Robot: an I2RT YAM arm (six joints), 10 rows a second.
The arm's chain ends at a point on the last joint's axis. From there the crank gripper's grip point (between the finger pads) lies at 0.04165 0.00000 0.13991 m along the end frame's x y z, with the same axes.
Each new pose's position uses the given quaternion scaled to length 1; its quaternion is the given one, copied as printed.
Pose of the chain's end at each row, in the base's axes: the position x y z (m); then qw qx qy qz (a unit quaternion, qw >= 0):
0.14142, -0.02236, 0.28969, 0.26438, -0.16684, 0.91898, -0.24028
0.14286, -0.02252, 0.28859, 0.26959, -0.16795, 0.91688, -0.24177
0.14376, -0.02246, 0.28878, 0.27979, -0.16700, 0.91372, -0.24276
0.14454, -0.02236, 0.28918, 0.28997, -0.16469, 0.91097, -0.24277
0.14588, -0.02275, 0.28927, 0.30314, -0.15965, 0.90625, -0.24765
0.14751, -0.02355, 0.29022, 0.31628, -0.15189, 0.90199, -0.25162
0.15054, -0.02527, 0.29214, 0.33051, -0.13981, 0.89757, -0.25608
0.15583, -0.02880, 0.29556, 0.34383, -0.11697, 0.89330, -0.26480
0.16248, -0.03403, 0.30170, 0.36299, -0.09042, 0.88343, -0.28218
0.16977, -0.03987, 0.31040, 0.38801, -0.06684, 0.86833, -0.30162
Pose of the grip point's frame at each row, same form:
0.18711, -0.08987, 0.16859, 0.26438, -0.16684, 0.91898, -0.24028
0.19014, -0.09014, 0.16817, 0.26959, -0.16795, 0.91688, -0.24177
0.19384, -0.08982, 0.16935, 0.27979, -0.16700, 0.91372, -0.24276
0.19726, -0.08924, 0.17062, 0.28997, -0.16469, 0.91097, -0.24277
0.20194, -0.09031, 0.17264, 0.30314, -0.15965, 0.90625, -0.24765
0.20664, -0.09166, 0.17544, 0.31628, -0.15189, 0.90199, -0.25162
0.21265, -0.09416, 0.17942, 0.33051, -0.13981, 0.89757, -0.25608
0.21978, -0.10002, 0.18535, 0.34383, -0.11697, 0.89330, -0.26480
0.22936, -0.10979, 0.19635, 0.36299, -0.09042, 0.88343, -0.28218
0.24095, -0.12048, 0.21169, 0.38801, -0.06684, 0.86833, -0.30162

